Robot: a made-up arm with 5 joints. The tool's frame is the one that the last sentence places.
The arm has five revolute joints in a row. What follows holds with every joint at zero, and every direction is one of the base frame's.
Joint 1 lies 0.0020 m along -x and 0.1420 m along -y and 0.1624 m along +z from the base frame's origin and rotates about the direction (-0.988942, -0.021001, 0.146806), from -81.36 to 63.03 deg.
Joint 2 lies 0.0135 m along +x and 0.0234 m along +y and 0.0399 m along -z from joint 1 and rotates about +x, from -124.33 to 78.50 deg.
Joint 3 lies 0.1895 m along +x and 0.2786 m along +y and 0.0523 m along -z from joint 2 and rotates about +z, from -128.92 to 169.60 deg.
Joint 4 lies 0.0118 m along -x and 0.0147 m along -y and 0.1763 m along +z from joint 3 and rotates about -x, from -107.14 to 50.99 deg.
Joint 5 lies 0.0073 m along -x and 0.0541 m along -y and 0.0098 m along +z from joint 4 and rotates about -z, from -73.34 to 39.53 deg.
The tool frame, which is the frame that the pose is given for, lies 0.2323 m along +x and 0.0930 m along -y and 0.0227 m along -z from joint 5; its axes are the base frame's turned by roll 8.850, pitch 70.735 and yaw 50.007 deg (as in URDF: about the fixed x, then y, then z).
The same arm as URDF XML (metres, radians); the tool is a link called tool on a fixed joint. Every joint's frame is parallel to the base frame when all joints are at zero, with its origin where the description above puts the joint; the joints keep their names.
<robot name="arm">
<joint name="joint 1" type="revolute"><parent link="base_link"/><child link="link1"/><origin xyz="-0.002 -0.142 0.1624"/><axis xyz="-0.988942 -0.021001 0.146806"/><limit lower="-1.42" upper="1.1001"/></joint>
<joint name="joint 2" type="revolute"><parent link="link1"/><child link="link2"/><origin xyz="0.0135 0.0234 -0.0399"/><axis xyz="1 0 0"/><limit lower="-2.17" upper="1.3701"/></joint>
<joint name="joint 3" type="revolute"><parent link="link2"/><child link="link3"/><origin xyz="0.1895 0.2786 -0.0523"/><axis xyz="0 0 1"/><limit lower="-2.2501" upper="2.9601"/></joint>
<joint name="joint 4" type="revolute"><parent link="link3"/><child link="link4"/><origin xyz="-0.0118 -0.0147 0.1763"/><axis xyz="-1 0 0"/><limit lower="-1.8699" upper="0.8899"/></joint>
<joint name="joint 5" type="revolute"><parent link="link4"/><child link="link5"/><origin xyz="-0.0073 -0.0541 0.0098"/><axis xyz="0 0 -1"/><limit lower="-1.28" upper="0.6899"/></joint>
<joint name="tool_fixed" type="fixed"><parent link="link5"/><child link="tool"/><origin xyz="0.2323 -0.093 -0.0227" rpy="0.1545 1.2346 0.8728"/></joint>
<link name="base_link"/>
<link name="link1"/>
<link name="link2"/>
<link name="link3"/>
<link name="link4"/>
<link name="link5"/>
<link name="tool"/>
</robot>

